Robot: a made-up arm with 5 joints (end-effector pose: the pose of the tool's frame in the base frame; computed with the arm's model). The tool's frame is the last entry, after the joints.
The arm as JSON. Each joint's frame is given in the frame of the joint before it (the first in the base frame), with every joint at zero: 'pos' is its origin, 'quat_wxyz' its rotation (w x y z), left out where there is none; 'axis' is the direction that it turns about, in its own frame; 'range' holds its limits. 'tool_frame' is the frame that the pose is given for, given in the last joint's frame.
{
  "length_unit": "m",
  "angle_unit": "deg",
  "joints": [
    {
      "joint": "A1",
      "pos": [
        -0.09,
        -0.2,
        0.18
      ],
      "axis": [
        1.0,
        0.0,
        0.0
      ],
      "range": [
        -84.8,
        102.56
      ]
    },
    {
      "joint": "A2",
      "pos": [
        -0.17,
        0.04,
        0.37
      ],
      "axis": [
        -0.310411,
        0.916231,
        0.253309
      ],
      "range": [
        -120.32,
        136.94
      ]
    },
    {
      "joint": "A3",
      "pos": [
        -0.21,
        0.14,
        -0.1
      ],
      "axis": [
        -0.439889,
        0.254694,
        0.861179
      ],
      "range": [
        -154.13,
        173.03
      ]
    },
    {
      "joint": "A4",
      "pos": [
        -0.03,
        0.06,
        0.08
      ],
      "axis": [
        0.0,
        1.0,
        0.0
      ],
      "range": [
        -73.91,
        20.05
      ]
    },
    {
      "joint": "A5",
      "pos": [
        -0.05,
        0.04,
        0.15
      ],
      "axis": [
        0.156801,
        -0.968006,
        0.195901
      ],
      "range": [
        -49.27,
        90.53
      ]
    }
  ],
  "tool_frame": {
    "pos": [
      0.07,
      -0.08,
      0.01
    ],
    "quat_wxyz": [
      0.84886,
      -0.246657,
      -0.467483,
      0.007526
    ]
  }
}
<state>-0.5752 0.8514 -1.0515 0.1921 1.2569</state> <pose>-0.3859 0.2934 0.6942 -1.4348 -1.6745 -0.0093</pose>
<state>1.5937 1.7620 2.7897 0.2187 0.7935</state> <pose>-0.3707 -0.9767 0.4809 -1.4992 0.1611 -1.5298</pose>
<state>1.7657 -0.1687 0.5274 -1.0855 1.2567</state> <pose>-0.6784 -0.6361 0.2613 -0.1723 1.7191 2.1568</pose>
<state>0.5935 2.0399 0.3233 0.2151 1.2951</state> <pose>-0.1998 -0.1848 0.7913 0.7355 -0.1963 0.7472</pose>
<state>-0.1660 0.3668 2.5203 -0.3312 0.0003</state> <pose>-0.5659 0.1706 0.6548 0.5586 -0.0698 2.4369</pose>
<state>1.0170 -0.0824 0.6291 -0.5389 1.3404</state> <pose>-0.6060 -0.5379 0.6311 0.7963 -2.6035 -1.1874</pose>
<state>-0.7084 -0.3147 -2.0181 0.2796 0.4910</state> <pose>-0.6542 0.1261 0.3360 -0.4831 -1.6876 -1.9463</pose>
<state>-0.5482 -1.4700 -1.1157 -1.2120 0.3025</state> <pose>-0.3749 0.2904 0.1214 0.1383 1.6046 1.7363</pose>
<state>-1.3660 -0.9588 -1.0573 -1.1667 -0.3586</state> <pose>-0.4818 0.0891 -0.1345 -0.5178 -2.9732 -0.8254</pose>
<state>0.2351 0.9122 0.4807 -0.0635 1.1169</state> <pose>-0.3539 -0.0774 0.8684 0.4283 -1.2064 0.4420</pose>
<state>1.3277 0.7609 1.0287 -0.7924 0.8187</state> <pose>-0.4452 -0.8128 0.5325 1.7720 -1.7710 -0.4372</pose>
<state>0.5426 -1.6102 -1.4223 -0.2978 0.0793</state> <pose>-0.3938 0.0125 0.4905 -0.7532 0.6080 2.8518</pose>
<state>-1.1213 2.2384 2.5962 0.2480 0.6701</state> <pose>-0.2624 0.6232 0.1606 1.5122 1.5013 0.1438</pose>
